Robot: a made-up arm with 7 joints. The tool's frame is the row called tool.
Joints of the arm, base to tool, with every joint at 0 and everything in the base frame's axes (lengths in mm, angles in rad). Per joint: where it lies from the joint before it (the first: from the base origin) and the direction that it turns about. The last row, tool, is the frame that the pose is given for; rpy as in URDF.
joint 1: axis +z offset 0 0 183.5
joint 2: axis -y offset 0 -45.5 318.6
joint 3: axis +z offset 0 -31.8 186.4
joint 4: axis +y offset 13 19.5 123.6
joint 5: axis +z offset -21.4 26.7 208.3
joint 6: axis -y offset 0 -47 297.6
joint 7: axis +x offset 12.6 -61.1 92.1
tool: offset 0 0 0 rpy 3.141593 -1.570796 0
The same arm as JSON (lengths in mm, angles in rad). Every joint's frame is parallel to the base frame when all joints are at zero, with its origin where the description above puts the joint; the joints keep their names.
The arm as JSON. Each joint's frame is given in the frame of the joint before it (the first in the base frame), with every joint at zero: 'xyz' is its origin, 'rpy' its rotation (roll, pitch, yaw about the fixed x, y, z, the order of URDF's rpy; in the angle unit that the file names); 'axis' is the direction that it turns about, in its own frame. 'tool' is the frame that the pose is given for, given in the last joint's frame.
{"units": {"length": "mm", "angle": "rad"}, "joints": [
  {"name": "joint 1", "type": "revolute", "origin": {"xyz": [0.0, 0.0, 183.5], "rpy": [0.0, 0.0, 0.0]}, "axis": "+z"},
  {"name": "joint 2", "type": "revolute", "origin": {"xyz": [0.0, -45.5, 318.6], "rpy": [0.0, 0.0, 0.0]}, "axis": "-y"},
  {"name": "joint 3", "type": "revolute", "origin": {"xyz": [0.0, -31.8, 186.4], "rpy": [0.0, 0.0, 0.0]}, "axis": "+z"},
  {"name": "joint 4", "type": "revolute", "origin": {"xyz": [13.0, 19.5, 123.6], "rpy": [0.0, 0.0, 0.0]}, "axis": "+y"},
  {"name": "joint 5", "type": "revolute", "origin": {"xyz": [-21.4, 26.7, 208.3], "rpy": [0.0, 0.0, 0.0]}, "axis": "+z"},
  {"name": "joint 6", "type": "revolute", "origin": {"xyz": [0.0, -47.0, 297.6], "rpy": [0.0, 0.0, 0.0]}, "axis": "-y"},
  {"name": "joint 7", "type": "revolute", "origin": {"xyz": [12.6, -61.1, 92.1], "rpy": [0.0, 0.0, 0.0]}, "axis": "+x"}
], "tool": {"origin": {"xyz": [0.0, 0.0, 0.0], "rpy": [-3.1416, -1.5708, 0.0]}}}

